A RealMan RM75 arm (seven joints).
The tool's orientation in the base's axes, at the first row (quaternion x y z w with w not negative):
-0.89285, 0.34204, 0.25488, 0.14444
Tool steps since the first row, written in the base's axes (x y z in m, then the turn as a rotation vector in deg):
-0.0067, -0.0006, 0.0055, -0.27, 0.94, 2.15
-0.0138, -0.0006, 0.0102, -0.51, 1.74, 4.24
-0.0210, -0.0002, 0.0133, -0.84, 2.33, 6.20
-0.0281, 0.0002, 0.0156, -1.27, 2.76, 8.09
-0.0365, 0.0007, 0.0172, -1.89, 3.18, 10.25
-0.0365, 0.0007, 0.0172, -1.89, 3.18, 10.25
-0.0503, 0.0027, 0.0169, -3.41, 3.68, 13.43
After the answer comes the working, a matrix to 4 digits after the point.
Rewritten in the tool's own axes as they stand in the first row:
-0.0070, 0.0046, -0.0024, -1.87, -0.68, -1.28
-0.0141, 0.0090, -0.0038, -3.61, -1.27, -2.58
-0.0206, 0.0134, -0.0036, -5.22, -1.63, -3.83
-0.0266, 0.0178, -0.0028, -6.77, -1.81, -5.06
-0.0331, 0.0230, -0.0009, -8.59, -1.87, -6.44
-0.0331, 0.0230, -0.0009, -8.59, -1.87, -6.44
-0.0428, 0.0311, 0.0051, -11.59, -1.45, -8.32

The tool's axes in the first row as the columns of a matrix, in the base's axes (rounded; the answer above uses it unrounded):
0.6361, -0.6844, -0.3563
-0.5372, -0.7243, 0.4323
-0.5539, -0.0836, -0.8283

